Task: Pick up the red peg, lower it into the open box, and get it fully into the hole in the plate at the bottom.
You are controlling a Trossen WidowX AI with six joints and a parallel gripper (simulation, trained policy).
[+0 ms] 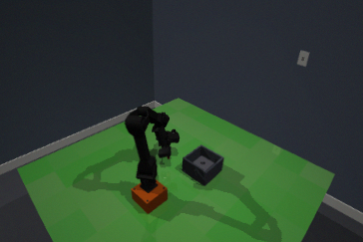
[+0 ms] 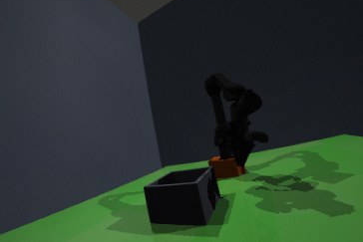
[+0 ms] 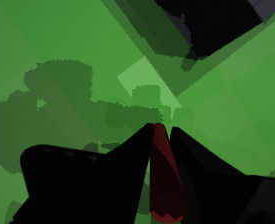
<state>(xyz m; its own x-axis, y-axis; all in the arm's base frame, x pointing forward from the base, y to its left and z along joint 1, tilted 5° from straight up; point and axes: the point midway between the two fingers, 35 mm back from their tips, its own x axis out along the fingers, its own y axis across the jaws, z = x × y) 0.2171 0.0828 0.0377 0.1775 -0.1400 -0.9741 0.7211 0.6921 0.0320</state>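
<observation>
The grey plate lies 10 cm ahead of my gripper tip, 16 cm to the right of it and 3 cm below it. Also, from my gripper tip: dark box: 10 cm ahead, 16 cm to the right, 5 cm below; then red peg: 1 cm behind, 1 cm to the left, 2 cm above.
</observation>
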